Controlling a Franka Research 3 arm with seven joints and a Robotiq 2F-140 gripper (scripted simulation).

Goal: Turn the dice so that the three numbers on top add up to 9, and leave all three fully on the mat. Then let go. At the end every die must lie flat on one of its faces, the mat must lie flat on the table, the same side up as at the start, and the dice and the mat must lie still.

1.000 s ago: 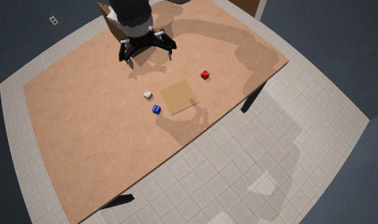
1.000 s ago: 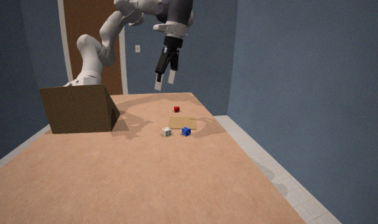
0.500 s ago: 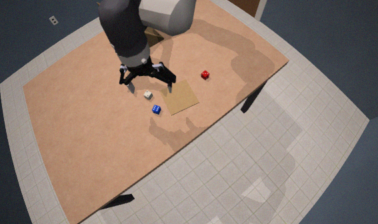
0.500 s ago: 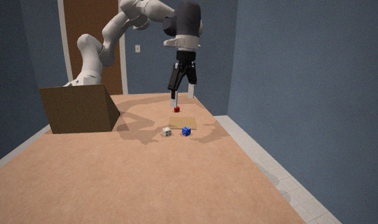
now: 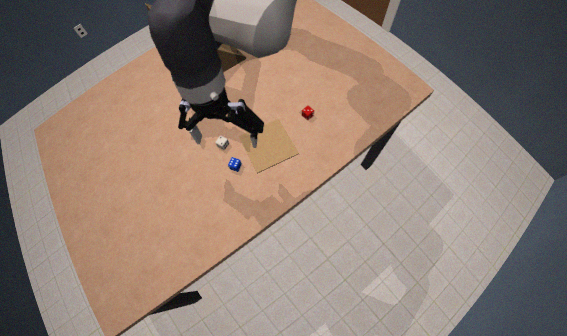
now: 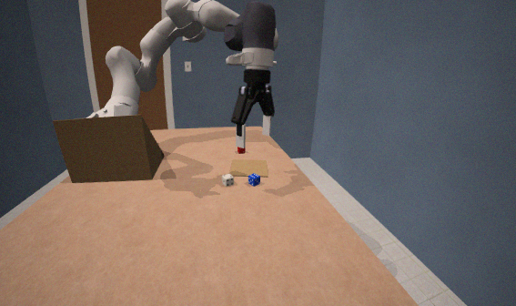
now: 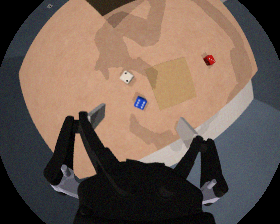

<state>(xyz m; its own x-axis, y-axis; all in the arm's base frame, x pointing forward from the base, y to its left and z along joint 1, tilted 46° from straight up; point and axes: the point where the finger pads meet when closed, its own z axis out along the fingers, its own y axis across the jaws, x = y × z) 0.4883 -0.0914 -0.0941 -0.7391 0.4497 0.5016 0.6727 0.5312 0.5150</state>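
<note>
The blue die lies 1 cm to the right of my hand and 14 cm below it. From my hand the other things lie so: white die 8 cm behind, 14 cm below; tan mat 11 cm to the left, 16 cm below; red die 1 cm behind, 28 cm to the left, 14 cm below.
</note>
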